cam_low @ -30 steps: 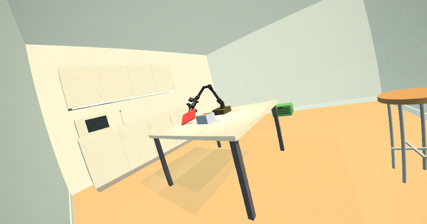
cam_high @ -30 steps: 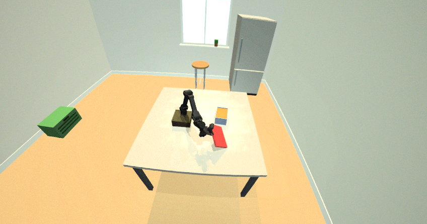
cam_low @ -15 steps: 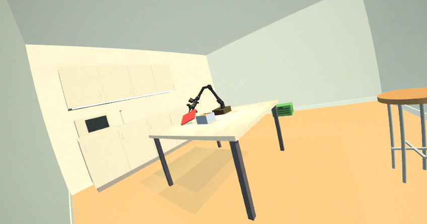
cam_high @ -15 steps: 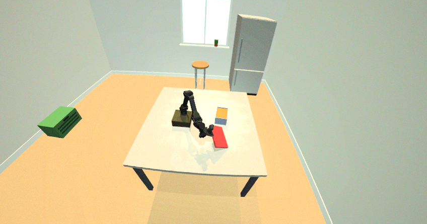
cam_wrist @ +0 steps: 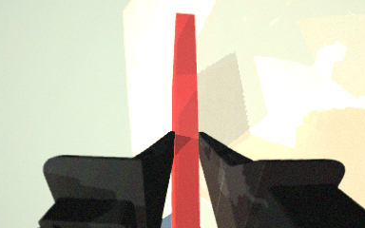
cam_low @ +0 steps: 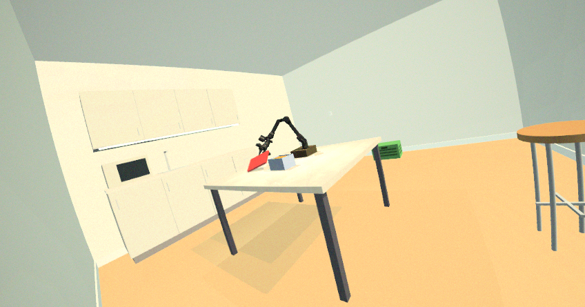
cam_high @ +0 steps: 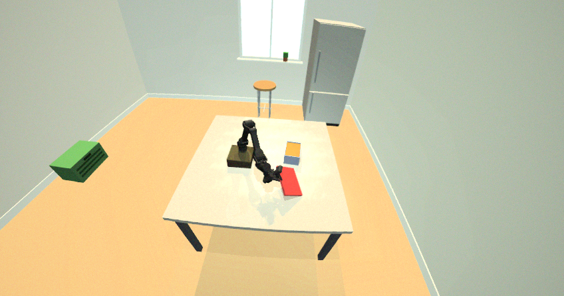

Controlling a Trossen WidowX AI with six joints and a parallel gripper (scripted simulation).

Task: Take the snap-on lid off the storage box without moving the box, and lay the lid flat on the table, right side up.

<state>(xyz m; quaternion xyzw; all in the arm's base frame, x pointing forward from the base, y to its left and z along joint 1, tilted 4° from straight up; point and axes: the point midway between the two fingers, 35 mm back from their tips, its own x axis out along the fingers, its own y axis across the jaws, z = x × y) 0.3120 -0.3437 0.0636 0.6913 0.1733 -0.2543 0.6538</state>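
My gripper tip is 60 mm short of the red lid, 30 mm to the right of it and 40 mm above it. Round my gripper tip: storage box (100 mm ahead, 370 mm to the left, 70 mm below).
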